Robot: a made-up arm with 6 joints.
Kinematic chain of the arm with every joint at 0, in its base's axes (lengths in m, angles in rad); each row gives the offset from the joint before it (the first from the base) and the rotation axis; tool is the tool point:
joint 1: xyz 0 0 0.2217 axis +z
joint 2: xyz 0 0.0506 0 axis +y
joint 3: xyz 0 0 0.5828 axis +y
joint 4: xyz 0 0 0.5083 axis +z
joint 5: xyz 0 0 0 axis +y
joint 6: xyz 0 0 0.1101 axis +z
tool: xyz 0 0 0
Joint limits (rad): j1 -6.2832..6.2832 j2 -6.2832..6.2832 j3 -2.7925..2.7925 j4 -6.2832..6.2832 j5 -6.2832..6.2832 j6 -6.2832..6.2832
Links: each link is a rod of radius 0.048 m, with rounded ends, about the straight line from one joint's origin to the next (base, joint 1, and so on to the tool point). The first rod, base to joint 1, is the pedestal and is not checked.
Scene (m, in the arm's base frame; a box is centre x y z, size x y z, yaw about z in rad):
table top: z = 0
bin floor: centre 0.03 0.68 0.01 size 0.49 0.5 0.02 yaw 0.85
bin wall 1: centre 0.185 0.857 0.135 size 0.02 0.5 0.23 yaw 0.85
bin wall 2: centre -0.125 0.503 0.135 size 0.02 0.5 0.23 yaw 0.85
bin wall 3: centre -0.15 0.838 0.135 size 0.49 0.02 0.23 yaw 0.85
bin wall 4: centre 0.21 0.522 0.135 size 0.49 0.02 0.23 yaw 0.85
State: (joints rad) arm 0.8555 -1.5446 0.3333 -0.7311 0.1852 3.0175
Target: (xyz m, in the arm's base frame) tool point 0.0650 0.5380 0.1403
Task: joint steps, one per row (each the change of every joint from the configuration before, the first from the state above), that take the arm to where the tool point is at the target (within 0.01 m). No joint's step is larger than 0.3 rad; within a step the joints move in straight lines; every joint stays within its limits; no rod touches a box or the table.
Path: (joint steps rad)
1: 0.0672 0.2647 0.2272 0.0105 0.0144 0.0000
2: 0.0673 0.2646 0.2272 0.0104 0.0145 0.0000
3: 0.0672 0.2647 0.2272 0.0105 0.0144 0.0000
4: 0.0673 0.2646 0.2272 0.0105 0.0144 0.0000
5: 0.0672 0.2647 0.2273 0.0104 0.0144 0.0000
6: 0.0673 0.2647 0.2272 0.0105 0.0145 0.0000
7: 0.0672 0.2646 0.2272 0.0105 0.0144 0.0000
8: 0.0672 0.2647 0.2272 0.0104 0.0144 0.0000

